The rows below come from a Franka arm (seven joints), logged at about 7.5 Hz.
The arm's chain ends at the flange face. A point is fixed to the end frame.
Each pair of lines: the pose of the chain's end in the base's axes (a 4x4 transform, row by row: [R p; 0 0 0 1], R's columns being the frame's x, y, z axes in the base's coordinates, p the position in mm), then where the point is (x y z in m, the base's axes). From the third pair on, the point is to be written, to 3 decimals.
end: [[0.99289 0.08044 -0.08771 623.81], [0.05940 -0.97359 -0.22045 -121.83], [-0.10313 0.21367 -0.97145 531.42], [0 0 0 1]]
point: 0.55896 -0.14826 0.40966
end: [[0.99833 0.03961 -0.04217 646.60], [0.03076 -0.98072 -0.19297 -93.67], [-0.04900 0.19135 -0.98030 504.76], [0 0 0 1]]
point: 0.58760 -0.11497 0.37908
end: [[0.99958 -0.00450 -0.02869 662.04], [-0.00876 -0.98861 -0.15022 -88.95], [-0.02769 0.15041 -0.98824 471.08], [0 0 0 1]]
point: 0.605 -0.103 0.343
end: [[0.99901 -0.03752 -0.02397 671.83], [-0.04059 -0.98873 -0.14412 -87.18], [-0.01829 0.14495 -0.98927 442.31], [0 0 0 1]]
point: 0.616 -0.098 0.314
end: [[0.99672 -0.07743 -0.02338 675.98], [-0.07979 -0.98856 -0.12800 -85.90], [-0.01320 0.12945 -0.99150 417.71], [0 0 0 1]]
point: 0.620 -0.093 0.289
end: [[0.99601 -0.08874 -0.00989 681.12], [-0.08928 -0.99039 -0.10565 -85.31], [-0.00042 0.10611 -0.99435 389.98], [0 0 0 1]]
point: 0.627 -0.089 0.260
